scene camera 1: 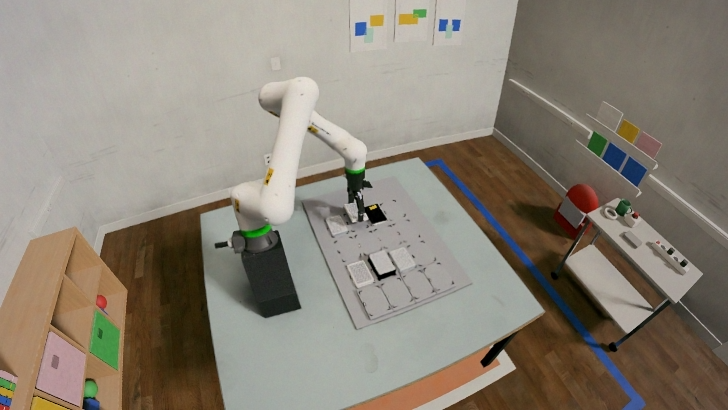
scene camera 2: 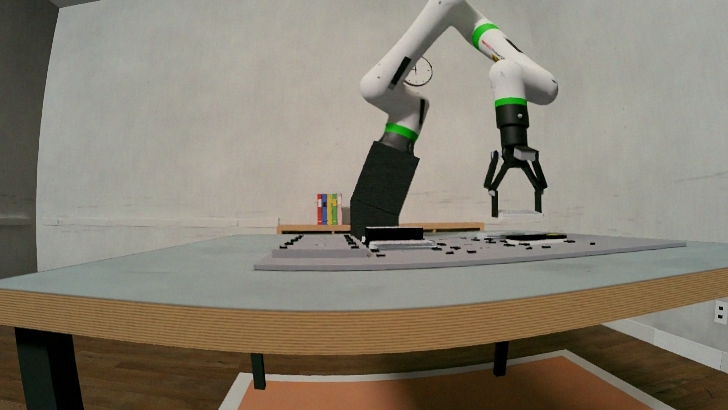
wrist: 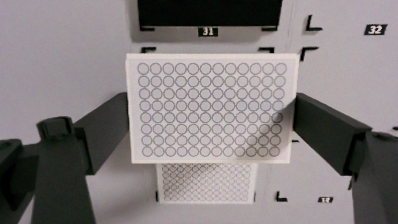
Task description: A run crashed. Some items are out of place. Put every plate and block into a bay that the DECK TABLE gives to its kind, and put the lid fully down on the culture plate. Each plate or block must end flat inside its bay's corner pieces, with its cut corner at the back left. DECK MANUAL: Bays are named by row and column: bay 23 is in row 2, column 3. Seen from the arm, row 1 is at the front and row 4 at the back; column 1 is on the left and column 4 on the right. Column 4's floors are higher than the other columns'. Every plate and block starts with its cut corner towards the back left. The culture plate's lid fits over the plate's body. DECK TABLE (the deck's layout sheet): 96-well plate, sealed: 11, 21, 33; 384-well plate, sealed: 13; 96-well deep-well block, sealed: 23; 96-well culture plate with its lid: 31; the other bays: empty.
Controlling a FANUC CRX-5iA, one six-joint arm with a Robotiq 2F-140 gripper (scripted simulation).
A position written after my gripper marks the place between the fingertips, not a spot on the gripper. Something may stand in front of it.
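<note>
My gripper (scene camera 2: 517, 216) is visible, and the wrist view shows the same gripper (wrist: 210, 108).
</note>
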